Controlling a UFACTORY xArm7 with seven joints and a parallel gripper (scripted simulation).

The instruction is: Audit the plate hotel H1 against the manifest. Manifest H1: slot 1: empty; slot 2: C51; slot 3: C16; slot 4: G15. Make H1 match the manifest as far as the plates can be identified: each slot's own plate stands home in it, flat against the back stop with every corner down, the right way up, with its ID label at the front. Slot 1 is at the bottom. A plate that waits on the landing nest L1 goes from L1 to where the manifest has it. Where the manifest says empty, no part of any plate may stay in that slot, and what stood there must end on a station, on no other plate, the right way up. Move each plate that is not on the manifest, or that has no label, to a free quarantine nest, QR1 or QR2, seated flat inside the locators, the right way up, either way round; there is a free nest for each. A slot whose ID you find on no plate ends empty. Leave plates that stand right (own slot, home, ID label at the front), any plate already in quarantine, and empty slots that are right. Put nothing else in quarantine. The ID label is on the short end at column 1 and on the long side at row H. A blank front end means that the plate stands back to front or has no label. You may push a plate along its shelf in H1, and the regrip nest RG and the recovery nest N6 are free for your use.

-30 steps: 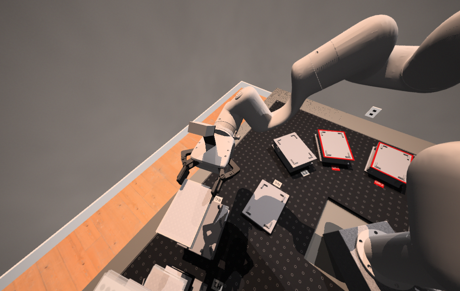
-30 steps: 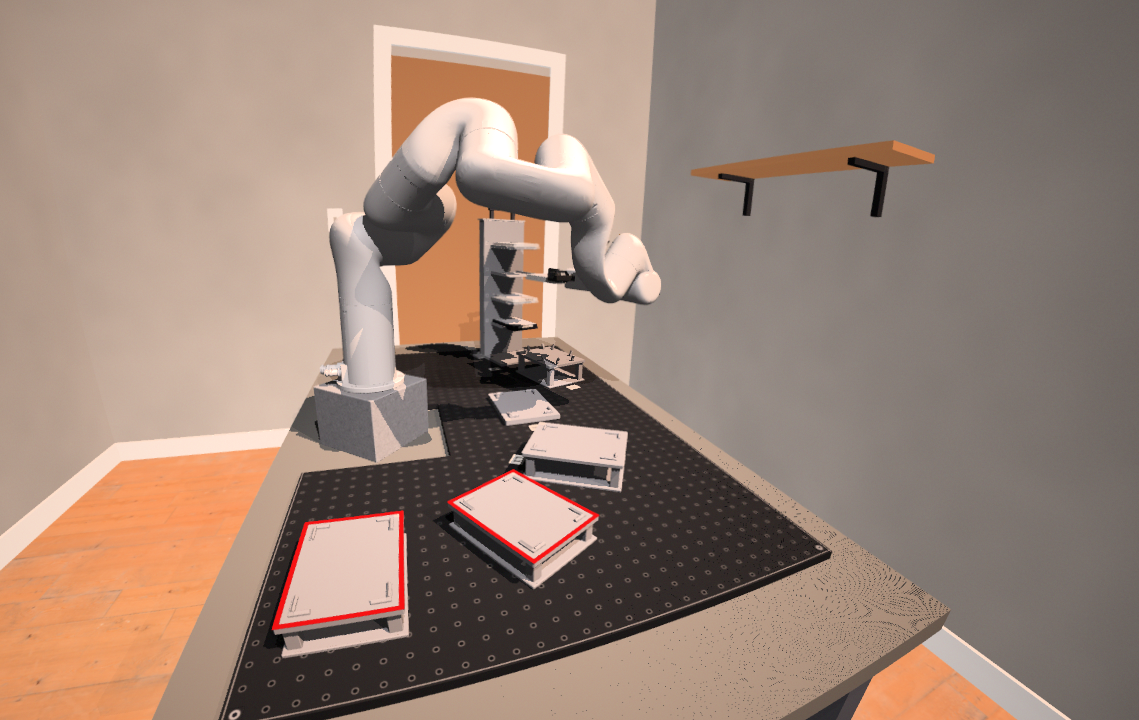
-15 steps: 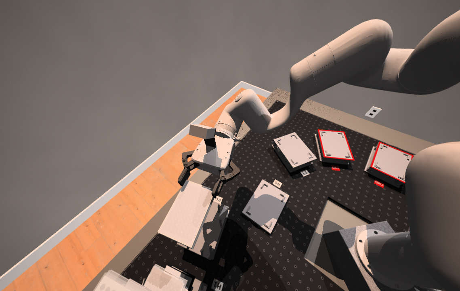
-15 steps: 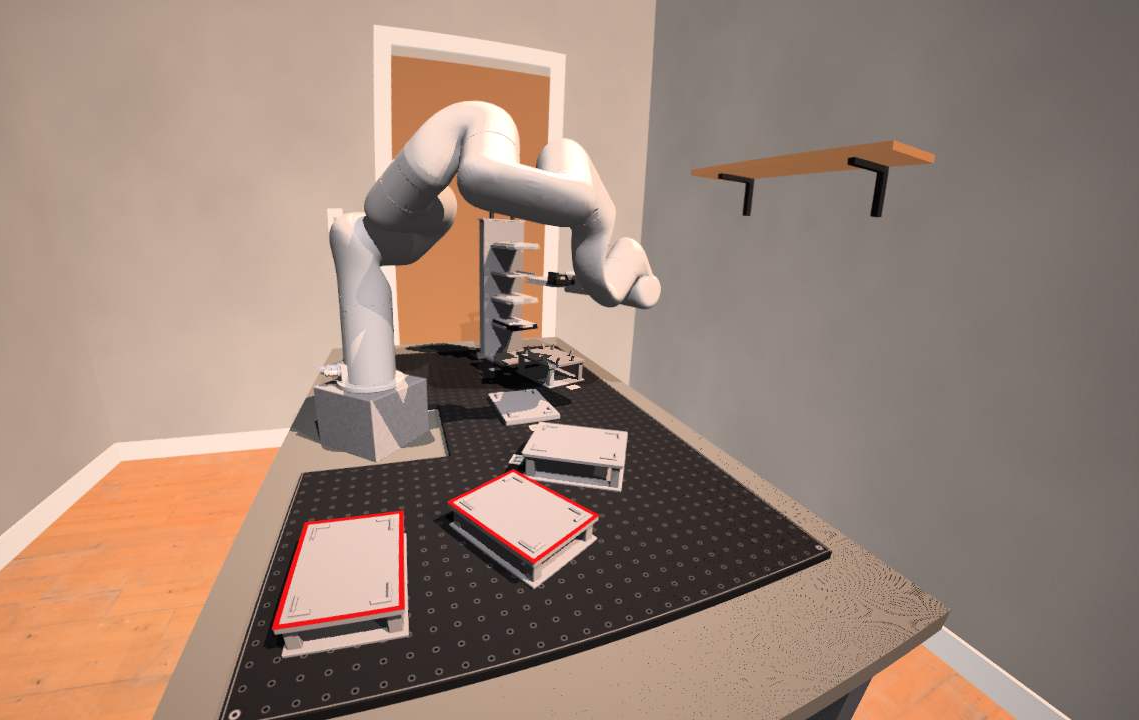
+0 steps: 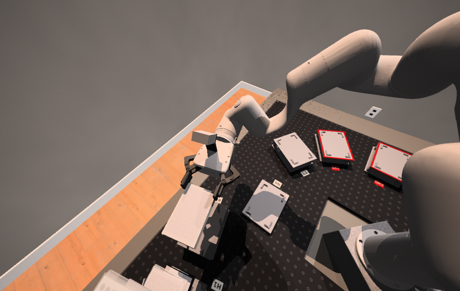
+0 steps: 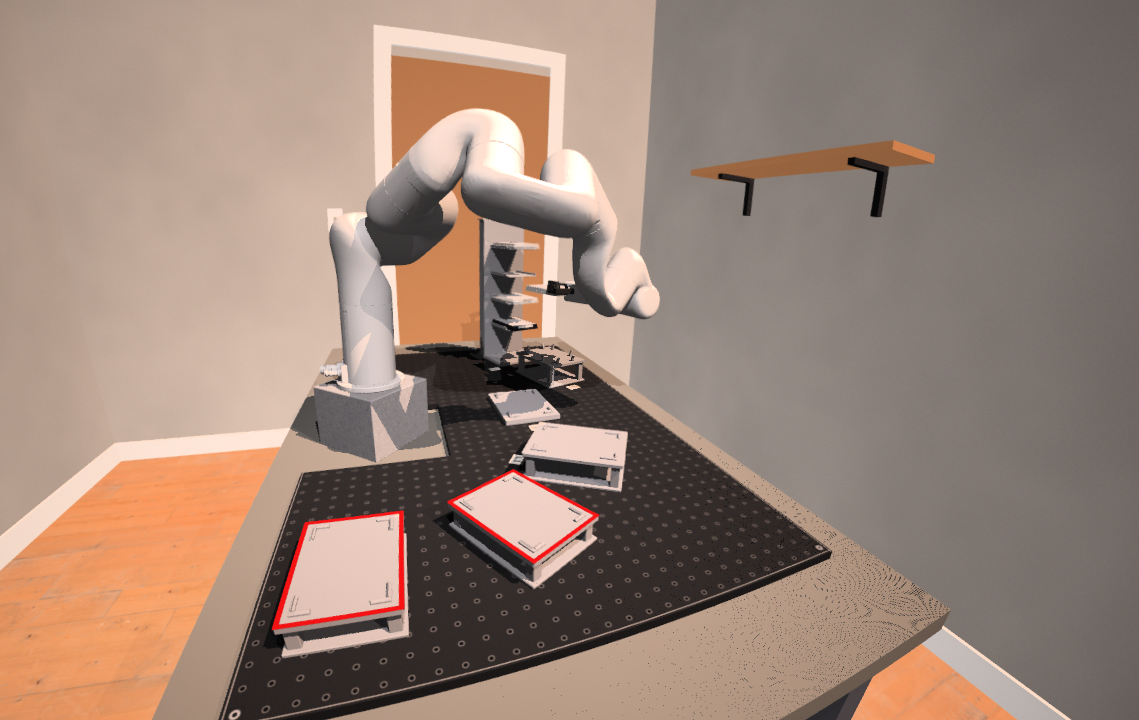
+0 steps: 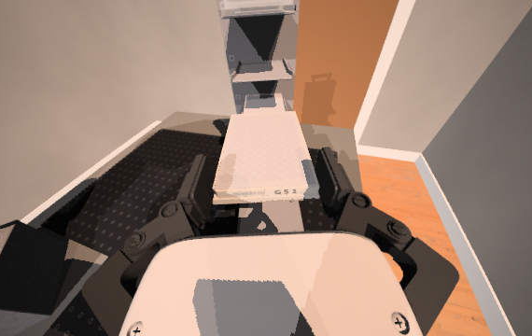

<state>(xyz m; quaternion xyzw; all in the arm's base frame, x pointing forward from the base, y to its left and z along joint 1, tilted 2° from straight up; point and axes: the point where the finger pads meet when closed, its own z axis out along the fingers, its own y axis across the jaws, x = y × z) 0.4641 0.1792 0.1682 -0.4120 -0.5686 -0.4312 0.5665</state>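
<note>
Now: the white well plate 2 cm behind my hand, 5 cm to the left of it and 2 cm below it. Also, from my hand: regrip nest RG (2 cm behind, 5 cm to the left, 20 cm below); then clear plate labelled C51 (7 cm behind, 23 cm to the left, 6 cm below); then RG label (1 cm ahead, 5 cm to the right, 26 cm below).
</note>
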